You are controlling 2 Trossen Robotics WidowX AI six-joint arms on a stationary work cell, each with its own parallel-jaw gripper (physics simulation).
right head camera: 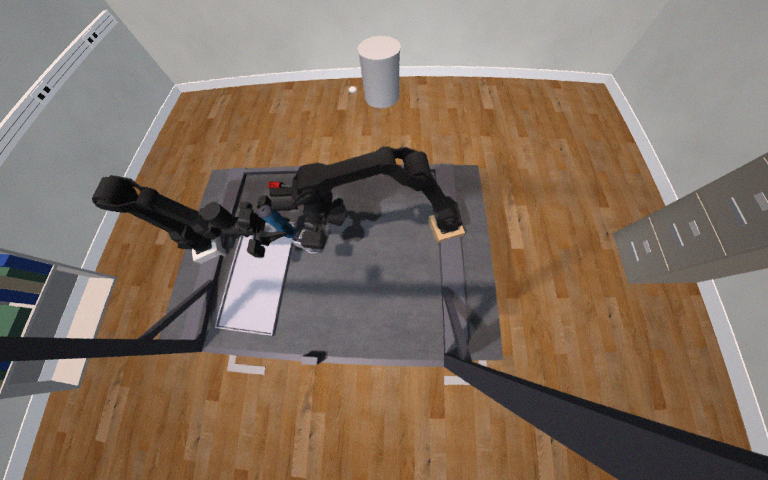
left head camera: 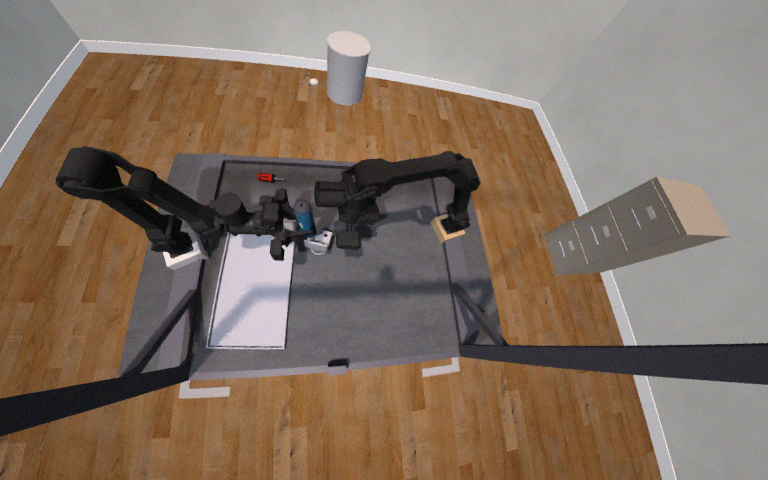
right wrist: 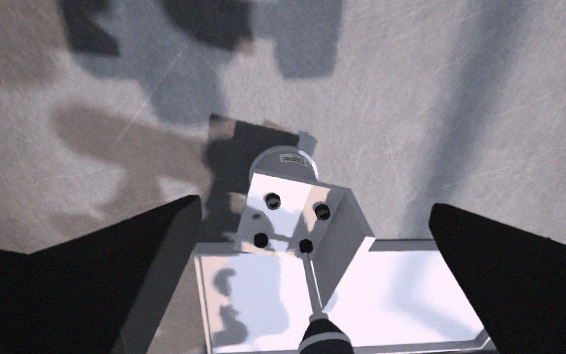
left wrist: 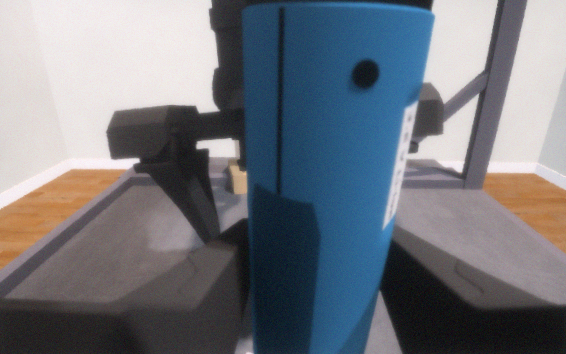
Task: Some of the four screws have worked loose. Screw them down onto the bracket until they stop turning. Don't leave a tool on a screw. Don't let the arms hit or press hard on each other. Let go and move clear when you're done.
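Frame: origin at the left arm's base, x down, y ahead, z right, level; metres.
Where they show: left gripper, fingertip midpoint: [right head camera: 288,226] [left head camera: 313,224] [left wrist: 312,230]; right gripper, fingertip midpoint: [right head camera: 320,231] [left head camera: 341,230] [right wrist: 316,210]; left arm's base at its link origin: [right head camera: 203,244] [left head camera: 179,245]; right arm's base at its link origin: [right head camera: 446,224] [left head camera: 450,225].
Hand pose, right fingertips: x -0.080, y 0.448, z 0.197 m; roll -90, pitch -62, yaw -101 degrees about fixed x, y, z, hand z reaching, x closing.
Each offset is from my right fingertips to the top centre of the thing.
A blue powered screwdriver @[dy -0.090, dx -0.179, dz -0.031 m] [left head camera: 304,216] [right head camera: 275,220] [left wrist: 325,125] is held in my left gripper [left head camera: 300,229] [left wrist: 312,230], which is shut on it. In the right wrist view its thin bit @[dy -0.086, dx +0.012, dz -0.031 m] [right wrist: 312,285] reaches the lower right screw @[dy -0.085, dx +0.065, dz -0.029 m] [right wrist: 306,246] of the bracket [left head camera: 321,241] [right wrist: 284,222]; whether it is seated is unclear. The other screws show at upper left [right wrist: 273,201], upper right [right wrist: 322,212] and lower left [right wrist: 261,240]; their heights are hard to tell. My right gripper [left head camera: 357,223] [right wrist: 316,210] is open and empty, beside the bracket in the left head view and above the table.
A red screwdriver @[dy -0.108, dx +0.108, dz -0.348 m] [left head camera: 266,177] [right head camera: 274,185] lies near the table's far edge. A white tray @[dy -0.290, dx +0.121, dz -0.016 m] [left head camera: 254,305] [right head camera: 254,300] lies at the left of the table, next to the bracket. The right arm [left head camera: 407,169] [right head camera: 356,166] reaches across close to the left gripper and the blue driver.
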